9 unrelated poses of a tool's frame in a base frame.
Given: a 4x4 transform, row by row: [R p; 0 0 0 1], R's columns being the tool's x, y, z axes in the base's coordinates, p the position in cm. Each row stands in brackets.
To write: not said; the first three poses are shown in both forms.
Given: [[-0.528 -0.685 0.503 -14.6], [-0.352 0.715 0.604 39.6], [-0.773 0.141 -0.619 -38.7], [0 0 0 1]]
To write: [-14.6 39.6 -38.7], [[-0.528 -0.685 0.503], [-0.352 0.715 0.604], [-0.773 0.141 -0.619]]
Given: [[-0.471 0.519 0.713 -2.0], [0.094 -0.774 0.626 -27.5], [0.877 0.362 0.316 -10.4], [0 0 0 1]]
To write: [-2.0 -27.5 -10.4], [[-0.471 0.519 0.713], [0.094 -0.774 0.626], [0.877 0.362 0.316]]
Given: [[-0.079 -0.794 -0.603 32.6], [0.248 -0.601 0.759 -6.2], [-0.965 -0.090 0.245 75.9], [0 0 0 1]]
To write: [32.6 -6.2 75.9], [[-0.079 -0.794 -0.603], [0.248 -0.601 0.759], [-0.965 -0.090 0.245]]
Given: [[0.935 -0.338 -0.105 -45.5], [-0.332 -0.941 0.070 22.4], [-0.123 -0.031 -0.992 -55.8], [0 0 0 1]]
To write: [-45.5 22.4 -55.8], [[0.935 -0.338 -0.105], [-0.332 -0.941 0.070], [-0.123 -0.031 -0.992]]
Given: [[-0.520 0.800 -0.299 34.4], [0.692 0.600 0.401 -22.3], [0.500 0.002 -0.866 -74.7], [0 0 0 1]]
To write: [34.4 -22.3 -74.7], [[-0.520 0.800 -0.299], [0.692 0.600 0.401], [0.500 0.002 -0.866]]
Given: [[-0.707 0.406 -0.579 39.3], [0.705 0.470 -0.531 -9.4], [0.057 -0.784 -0.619 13.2], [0 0 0 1]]
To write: [39.3 -9.4 13.2], [[-0.707 0.406 -0.579], [0.705 0.470 -0.531], [0.057 -0.784 -0.619]]
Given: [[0.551 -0.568 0.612 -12.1], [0.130 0.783 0.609 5.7], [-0.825 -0.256 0.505 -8.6], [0 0 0 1]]
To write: [-12.1 5.7 -8.6], [[0.551 -0.568 0.612], [0.130 0.783 0.609], [-0.825 -0.256 0.505]]
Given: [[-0.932 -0.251 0.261 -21.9], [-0.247 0.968 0.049 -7.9], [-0.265 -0.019 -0.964 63.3], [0 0 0 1]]
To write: [-21.9 -7.9 63.3], [[-0.932 -0.251 0.261], [-0.247 0.968 0.049], [-0.265 -0.019 -0.964]]
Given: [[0.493 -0.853 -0.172 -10.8], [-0.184 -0.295 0.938 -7.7], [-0.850 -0.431 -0.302 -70.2], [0 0 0 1]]
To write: [-10.8 -7.7 -70.2], [[0.493 -0.853 -0.172], [-0.184 -0.295 0.938], [-0.850 -0.431 -0.302]]
